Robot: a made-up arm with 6 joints. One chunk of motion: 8 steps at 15 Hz.
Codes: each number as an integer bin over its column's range. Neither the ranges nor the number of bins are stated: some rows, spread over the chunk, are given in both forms.
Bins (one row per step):
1: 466 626 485 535 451 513
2: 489 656 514 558 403 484
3: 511 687 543 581 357 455
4: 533 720 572 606 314 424
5: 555 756 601 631 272 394
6: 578 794 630 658 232 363
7: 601 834 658 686 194 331
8: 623 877 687 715 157 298
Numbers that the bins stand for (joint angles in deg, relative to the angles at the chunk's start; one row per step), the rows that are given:
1: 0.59 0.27 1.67 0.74 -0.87 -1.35
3: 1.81 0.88 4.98 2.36 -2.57 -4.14
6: 3.62 1.95 9.95 5.05 -4.82 -8.56
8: 4.84 2.78 13.20 7.05 -6.17 -11.68
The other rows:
2: 1.22 0.57 3.33 1.55 -1.74 -2.74
4: 2.41 1.21 6.64 3.23 -3.34 -5.63
5: 3.00 1.57 8.29 4.11 -4.10 -7.07
7: 4.24 2.35 11.54 6.03 -5.50 -10.10

